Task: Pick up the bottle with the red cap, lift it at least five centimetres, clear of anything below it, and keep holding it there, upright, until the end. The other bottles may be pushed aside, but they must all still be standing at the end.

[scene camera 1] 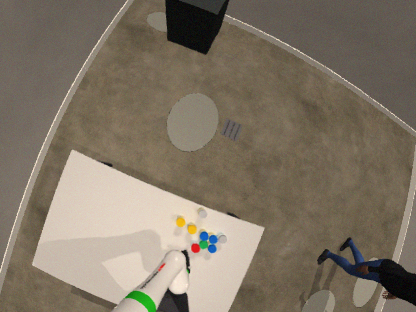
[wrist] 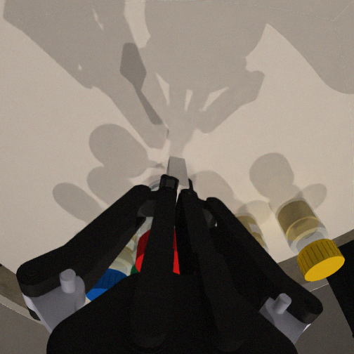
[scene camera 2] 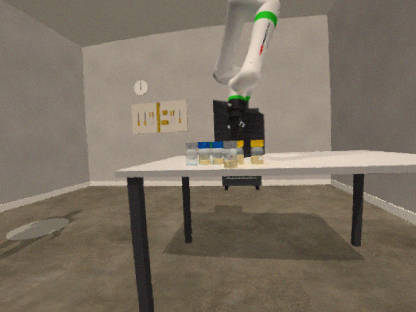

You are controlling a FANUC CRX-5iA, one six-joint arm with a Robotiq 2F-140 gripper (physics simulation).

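Frame: origin at the arm's base, x ahead, y left, z up, level; metres.
Where they show: gripper, fingertip midpoint: (scene camera 1: 186,249).
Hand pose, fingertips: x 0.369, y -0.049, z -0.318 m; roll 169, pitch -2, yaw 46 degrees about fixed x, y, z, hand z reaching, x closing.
Note:
Things, the pixels of their centre, and the offset from my fingertips. Level surfaces: height alone.
- bottle with the red cap, body centre: (scene camera 1: 195,245) 0.023 m up, 0.045 m ahead, 0.041 m right
- green-capped bottle at the middle of its body: (scene camera 1: 202,242) 0.023 m up, 0.082 m ahead, 0.083 m right
- blue-capped bottle at the middle of its body: (scene camera 2: 203,152) (scene camera 1: 211,246) 0.023 m up, 0.071 m ahead, 0.146 m right
- white table at its surface level: 0.029 m down
The bottle with the red cap (scene camera 1: 195,248) (wrist: 143,252) stands upright on the table, at the near edge of the bottle group in scene camera 1. In the wrist view it is partly hidden behind the fingers. In scene camera 2 its red cap does not show. My gripper (scene camera 1: 185,253) (scene camera 2: 235,136) (wrist: 174,169) is shut and empty, its fingertips together beside the red-capped bottle, on the arm's side of the group. A green-capped bottle (scene camera 1: 203,244) stands directly beside the red one; a blue-capped bottle (scene camera 1: 212,248) (wrist: 106,284) is close by.
Two more blue caps (scene camera 1: 204,235) (scene camera 1: 213,239) are behind the green one. Yellow-capped bottles (scene camera 1: 180,221) (scene camera 1: 192,229) (scene camera 2: 257,143) (wrist: 321,260) and grey-capped bottles (scene camera 1: 202,213) (scene camera 1: 222,239) (scene camera 2: 192,146) stand toward the edge of the white table (scene camera 1: 100,190) (scene camera 2: 325,157).

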